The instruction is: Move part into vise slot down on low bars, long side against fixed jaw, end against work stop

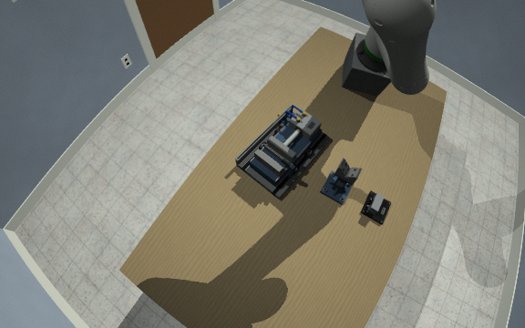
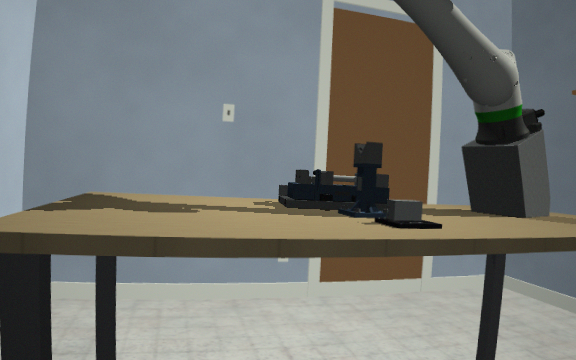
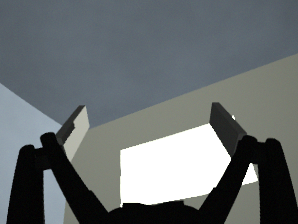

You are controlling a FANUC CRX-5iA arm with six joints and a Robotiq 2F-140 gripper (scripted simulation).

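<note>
My hand is 99 cm above the part, 42 cm short of it and 25 cm to the left of it. From my hand the other things lie so: V-block post (96 cm below, 43 cm ahead, 39 cm to the right); then air cylinder (94 cm below, 59 cm to the right, 32 cm ahead); then infeed plate (101 cm below, 42 cm ahead, 23 cm to the right).
</note>
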